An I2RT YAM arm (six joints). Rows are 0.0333 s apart.
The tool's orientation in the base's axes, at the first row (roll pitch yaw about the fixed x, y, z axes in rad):
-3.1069, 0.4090, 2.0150
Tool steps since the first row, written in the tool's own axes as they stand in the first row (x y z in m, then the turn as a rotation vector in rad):
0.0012, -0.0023, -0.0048, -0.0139, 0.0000, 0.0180
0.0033, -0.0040, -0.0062, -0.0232, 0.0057, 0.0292
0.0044, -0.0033, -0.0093, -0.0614, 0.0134, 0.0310
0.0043, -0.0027, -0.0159, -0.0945, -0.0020, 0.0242
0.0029, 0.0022, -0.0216, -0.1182, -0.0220, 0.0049
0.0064, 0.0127, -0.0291, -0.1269, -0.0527, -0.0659
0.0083, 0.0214, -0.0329, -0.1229, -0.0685, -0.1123
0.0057, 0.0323, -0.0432, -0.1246, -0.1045, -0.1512
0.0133, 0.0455, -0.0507, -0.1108, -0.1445, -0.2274
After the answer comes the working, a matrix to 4 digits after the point.
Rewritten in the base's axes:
-0.0032, 0.0018, 0.0040, 0.0080, -0.0182, -0.0110
-0.0058, 0.0034, 0.0045, 0.0184, -0.0278, -0.0177
-0.0060, 0.0057, 0.0069, 0.0407, -0.0569, -0.0044
-0.0064, 0.0084, 0.0130, 0.0388, -0.0882, 0.0155
-0.0022, 0.0114, 0.0186, 0.0273, -0.1089, 0.0432
0.0050, 0.0215, 0.0237, -0.0070, -0.1025, 0.1126
0.0116, 0.0281, 0.0262, -0.0294, -0.0884, 0.1540
0.0211, 0.0343, 0.0363, -0.0669, -0.0903, 0.1915
0.0290, 0.0489, 0.0398, -0.1193, -0.0671, 0.2572

The tool's axes in the first row as the columns of a matrix, in the base's axes (rounded; the answer above uses it unrounded):
-0.3943, 0.9083, 0.1395
0.8285, 0.4170, -0.3738
-0.3977, -0.0318, -0.9170

